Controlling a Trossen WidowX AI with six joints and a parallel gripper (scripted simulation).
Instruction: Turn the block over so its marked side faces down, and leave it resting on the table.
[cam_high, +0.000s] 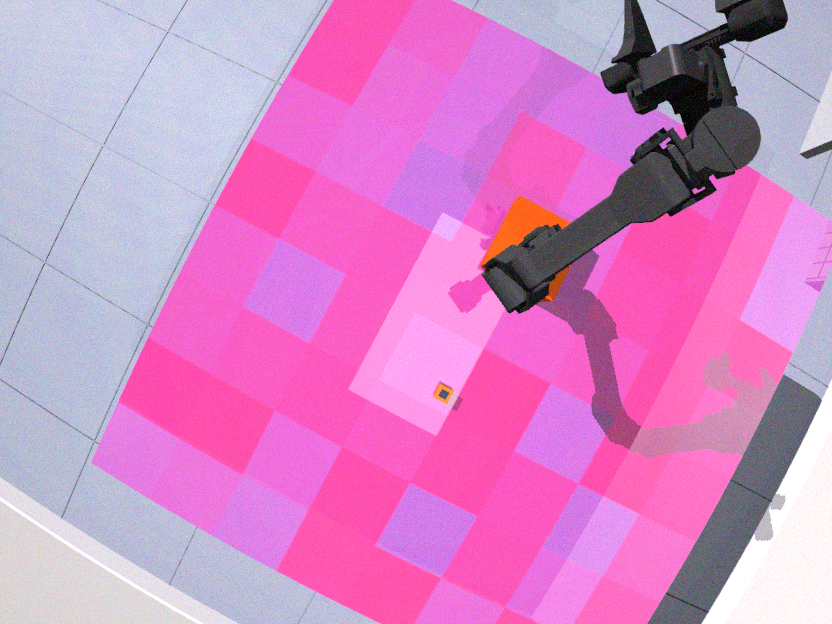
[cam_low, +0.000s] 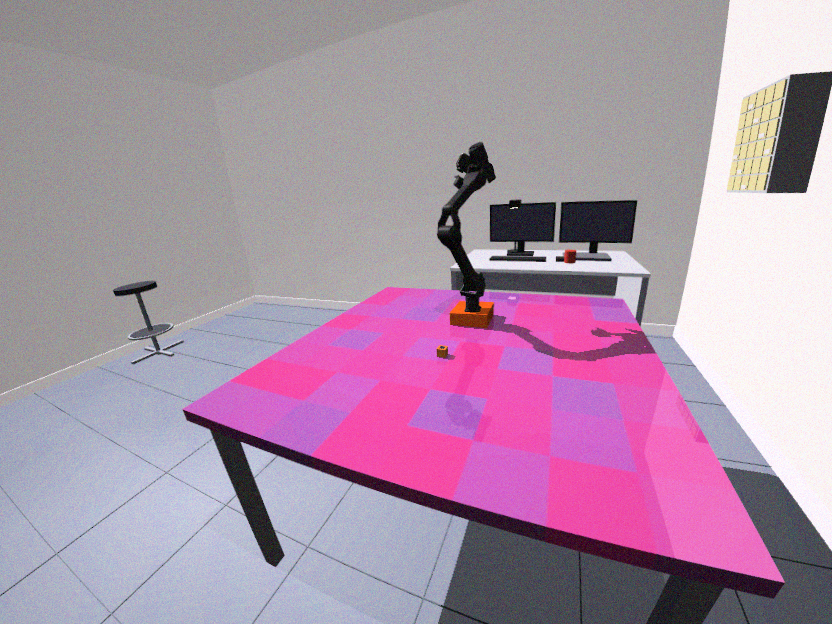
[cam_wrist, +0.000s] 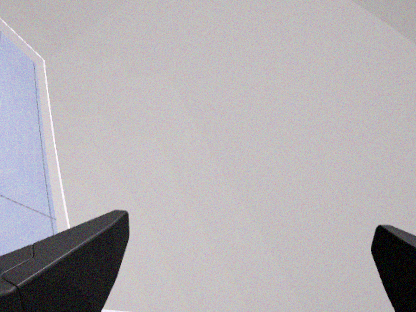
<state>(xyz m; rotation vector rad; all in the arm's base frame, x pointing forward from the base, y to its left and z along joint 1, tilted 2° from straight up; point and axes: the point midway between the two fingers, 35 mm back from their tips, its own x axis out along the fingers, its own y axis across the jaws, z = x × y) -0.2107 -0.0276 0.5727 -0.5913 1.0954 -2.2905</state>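
Right now the block is 610 mm below my gripper tip, 550 mm ahead of it and 10 mm to the right of it.
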